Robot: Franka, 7 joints.
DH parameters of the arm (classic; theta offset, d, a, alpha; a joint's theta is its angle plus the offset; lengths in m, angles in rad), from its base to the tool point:
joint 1: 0 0.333 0 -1.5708
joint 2: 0 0 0 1.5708
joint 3: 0 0.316 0.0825 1.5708
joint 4: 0 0 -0.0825 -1.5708
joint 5: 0 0.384 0 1.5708
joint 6: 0 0 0.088 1.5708
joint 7: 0 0.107 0 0
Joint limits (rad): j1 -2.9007..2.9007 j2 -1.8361..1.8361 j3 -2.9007..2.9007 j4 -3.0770..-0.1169 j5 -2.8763..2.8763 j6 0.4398..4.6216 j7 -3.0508..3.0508
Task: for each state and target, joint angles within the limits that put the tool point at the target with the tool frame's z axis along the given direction. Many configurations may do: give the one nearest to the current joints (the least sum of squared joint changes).
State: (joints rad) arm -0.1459 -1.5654 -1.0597 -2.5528 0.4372 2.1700 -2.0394
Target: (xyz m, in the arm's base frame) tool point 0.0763 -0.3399 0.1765 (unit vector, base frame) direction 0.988 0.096 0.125
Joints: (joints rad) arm -0.0626 -1.3131 -1.9431 -2.7343 0.4339 2.3876 -2.0394
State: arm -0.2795 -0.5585 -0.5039 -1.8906 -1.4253 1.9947 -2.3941
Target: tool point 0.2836 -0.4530 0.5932 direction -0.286 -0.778 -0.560
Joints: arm -0.2349 -0.2618 -0.6282 -2.0140 -1.1704 2.0755 -2.3941
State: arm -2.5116 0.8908 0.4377 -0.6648 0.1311 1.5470 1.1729
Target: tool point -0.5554 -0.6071 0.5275 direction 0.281 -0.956 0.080
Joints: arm -2.5052 1.2292 0.9221 -0.2855 0.6955 2.1555 1.1729
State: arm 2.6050 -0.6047 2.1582 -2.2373 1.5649 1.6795 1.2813
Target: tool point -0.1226 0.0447 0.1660 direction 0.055 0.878 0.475
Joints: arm 2.8021 -1.3709 2.7236 -3.0507 0.6021 1.6379 1.2813
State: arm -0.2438 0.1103 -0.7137 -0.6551 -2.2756 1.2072 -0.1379
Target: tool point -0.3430 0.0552 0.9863 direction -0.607 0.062 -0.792
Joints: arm -0.5173 -0.4420 -0.5087 -0.3139 -2.1827 0.8707 -0.1379
